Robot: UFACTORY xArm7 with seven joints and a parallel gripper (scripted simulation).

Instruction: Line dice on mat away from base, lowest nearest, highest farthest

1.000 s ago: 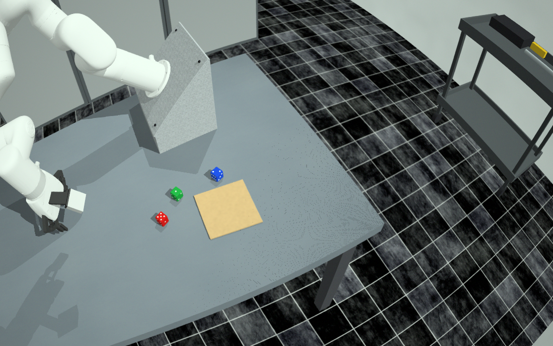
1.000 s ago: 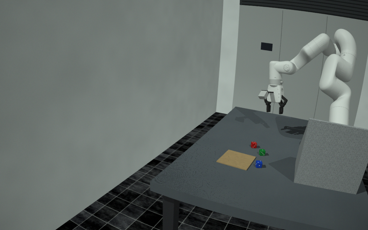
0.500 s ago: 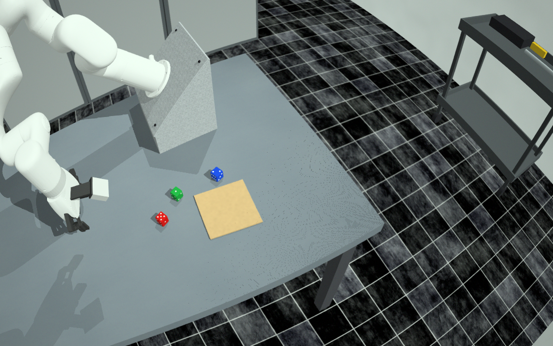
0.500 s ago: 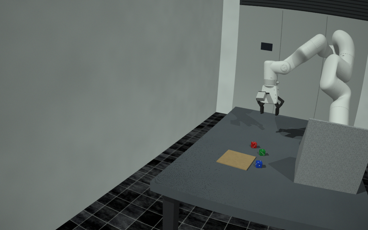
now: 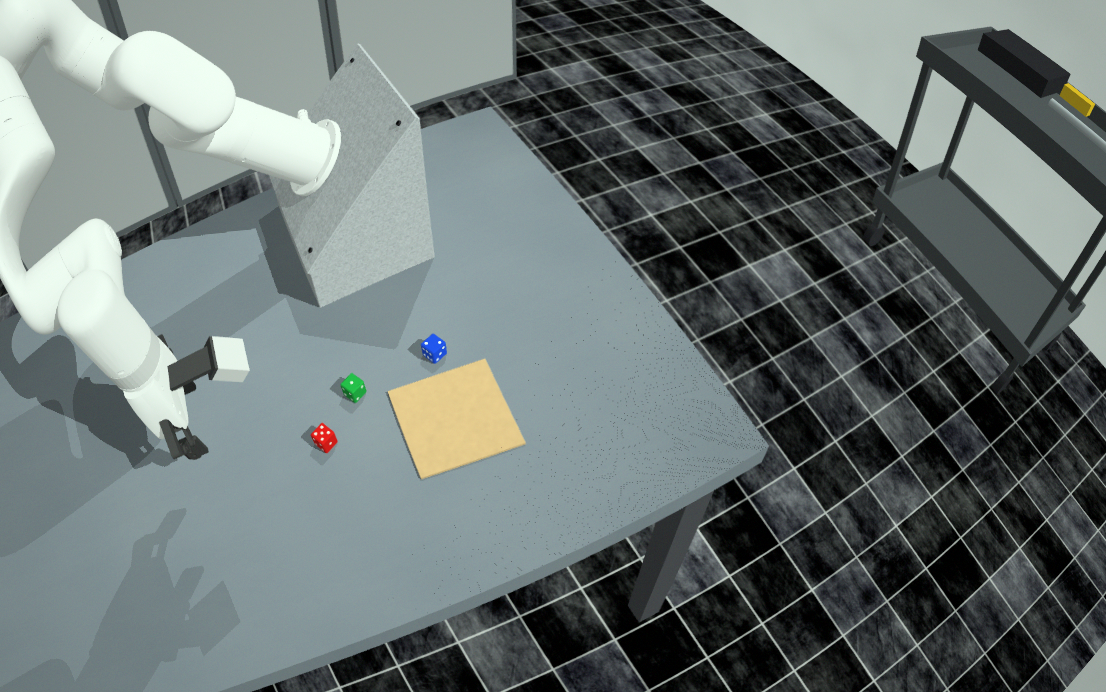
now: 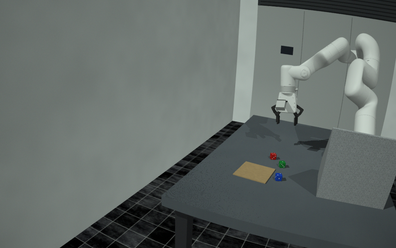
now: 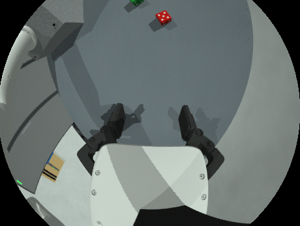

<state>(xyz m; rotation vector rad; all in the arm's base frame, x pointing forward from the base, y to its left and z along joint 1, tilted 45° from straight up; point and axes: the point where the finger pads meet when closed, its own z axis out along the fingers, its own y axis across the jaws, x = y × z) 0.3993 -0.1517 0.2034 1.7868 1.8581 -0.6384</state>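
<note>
Right now the red die is 160 mm to the left of my hand and 120 mm below it. Also, from my hand: green die 60 mm behind, 220 mm to the left, 120 mm below; tan mat 20 mm ahead, 340 mm to the left, 130 mm below; blue die 80 mm behind, 350 mm to the left, 120 mm below.
</note>
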